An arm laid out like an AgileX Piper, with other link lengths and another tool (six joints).
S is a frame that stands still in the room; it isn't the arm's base.
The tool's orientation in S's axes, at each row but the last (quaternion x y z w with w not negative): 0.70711, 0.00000, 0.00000, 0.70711; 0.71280, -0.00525, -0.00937, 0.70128; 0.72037, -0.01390, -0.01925, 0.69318; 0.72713, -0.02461, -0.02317, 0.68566; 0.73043, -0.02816, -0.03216, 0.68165; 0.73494, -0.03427, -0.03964, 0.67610
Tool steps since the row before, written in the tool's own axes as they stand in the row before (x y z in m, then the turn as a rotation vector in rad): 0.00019, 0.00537, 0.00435, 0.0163, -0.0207, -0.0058; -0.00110, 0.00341, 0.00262, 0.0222, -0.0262, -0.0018; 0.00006, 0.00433, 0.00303, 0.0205, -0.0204, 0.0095; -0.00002, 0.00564, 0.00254, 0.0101, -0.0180, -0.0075; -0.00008, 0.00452, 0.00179, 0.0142, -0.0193, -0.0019; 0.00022, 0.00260, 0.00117, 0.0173, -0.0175, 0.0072
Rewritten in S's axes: 0.00019, -0.00435, 0.00537, 0.0163, 0.0058, -0.0207; -0.00113, -0.00265, 0.00337, 0.0221, 0.0018, -0.0263; -0.00005, -0.00319, 0.00421, 0.0199, -0.0097, -0.0209; -0.00021, -0.00286, 0.00548, 0.0107, 0.0078, -0.0175; -0.00022, -0.00208, 0.00439, 0.0143, 0.0020, -0.0192; 0.00010, -0.00140, 0.00249, 0.0164, -0.0075, -0.0182
